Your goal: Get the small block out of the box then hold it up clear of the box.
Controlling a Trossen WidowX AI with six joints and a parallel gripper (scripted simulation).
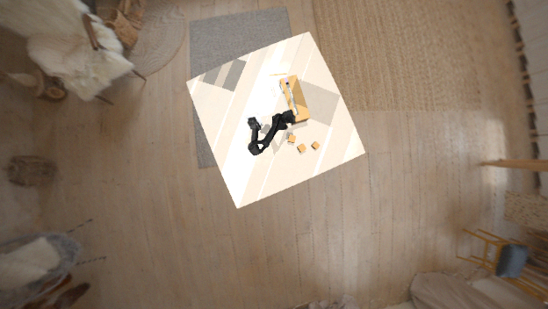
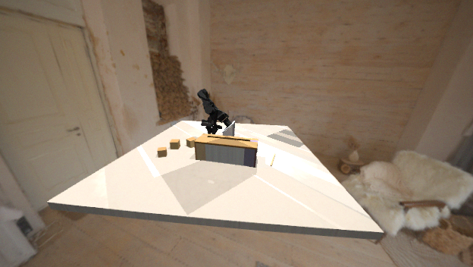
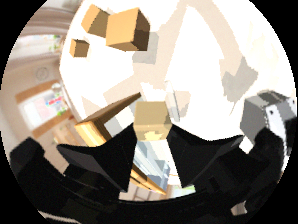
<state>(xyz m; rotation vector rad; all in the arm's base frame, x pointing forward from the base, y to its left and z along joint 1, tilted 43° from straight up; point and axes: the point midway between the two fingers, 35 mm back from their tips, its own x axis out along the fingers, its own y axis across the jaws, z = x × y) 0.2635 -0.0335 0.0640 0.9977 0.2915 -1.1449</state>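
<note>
The tan block is 10 mm behind my gripper tip, 10 mm to the right of it and 10 mm above it. From my gripper tip the other things lie so: orange-topped box: 70 mm ahead, 160 mm to the left, 20 mm below; thin wooden stick: 50 mm ahead, 460 mm to the left, 80 mm below.
</note>
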